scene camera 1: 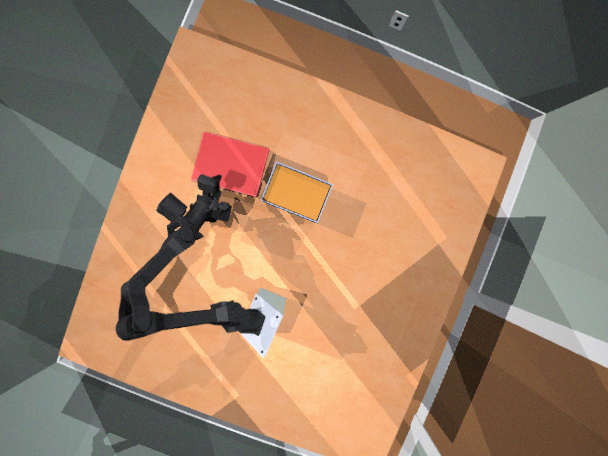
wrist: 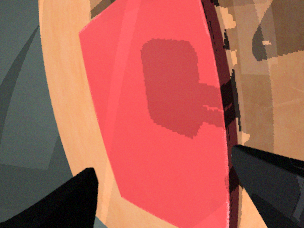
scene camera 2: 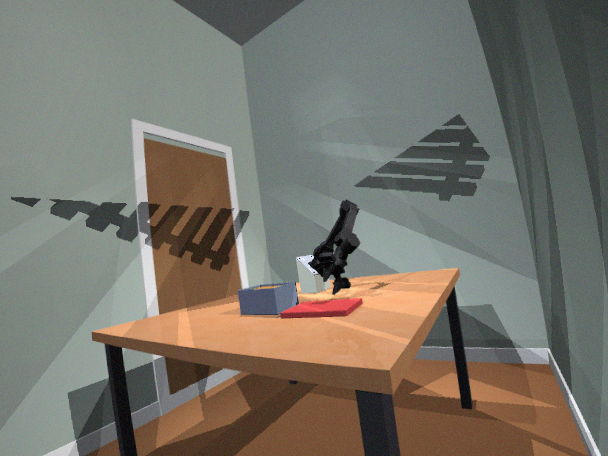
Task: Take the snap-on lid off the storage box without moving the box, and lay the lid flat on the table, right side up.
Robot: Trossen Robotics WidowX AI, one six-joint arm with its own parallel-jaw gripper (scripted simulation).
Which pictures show the red lid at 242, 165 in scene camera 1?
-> Scene camera 1, the wrist view and scene camera 2: all of them.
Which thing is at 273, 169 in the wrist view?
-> The gripper.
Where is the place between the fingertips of the gripper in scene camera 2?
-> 329, 288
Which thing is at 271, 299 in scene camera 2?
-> A blue-grey storage box.
